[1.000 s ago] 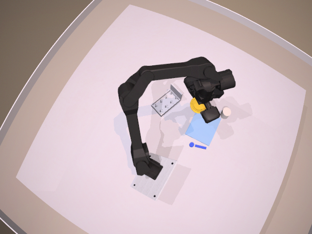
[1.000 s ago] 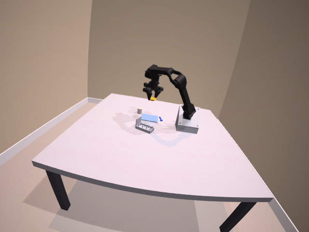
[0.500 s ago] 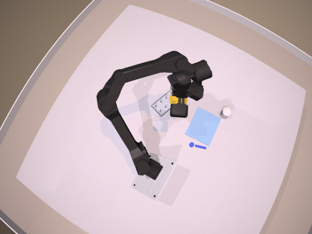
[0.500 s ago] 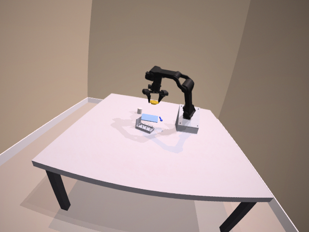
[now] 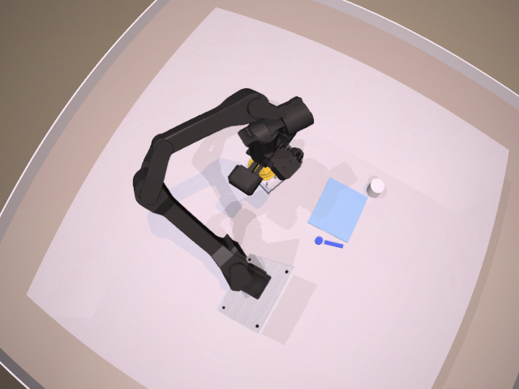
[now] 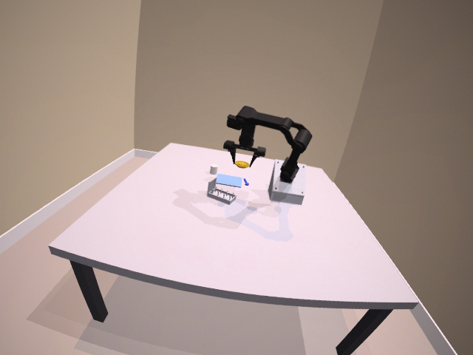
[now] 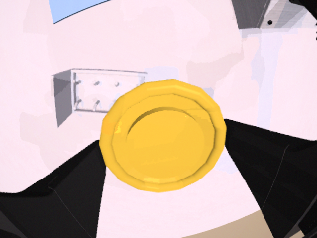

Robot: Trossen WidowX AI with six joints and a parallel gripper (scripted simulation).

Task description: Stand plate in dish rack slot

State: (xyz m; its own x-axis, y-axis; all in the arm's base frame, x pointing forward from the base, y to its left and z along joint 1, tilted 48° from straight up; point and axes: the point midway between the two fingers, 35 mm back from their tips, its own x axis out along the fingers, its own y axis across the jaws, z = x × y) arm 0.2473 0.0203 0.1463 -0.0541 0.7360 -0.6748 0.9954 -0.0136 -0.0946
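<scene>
The grey dish rack lies 7 cm ahead of my gripper tip and 16 cm below it. From my gripper tip the other things lie so: light blue mat 6 cm ahead, 21 cm to the right, 18 cm below; blue spoon 4 cm behind, 22 cm to the right, 18 cm below; yellow plate 1 cm above.
</scene>
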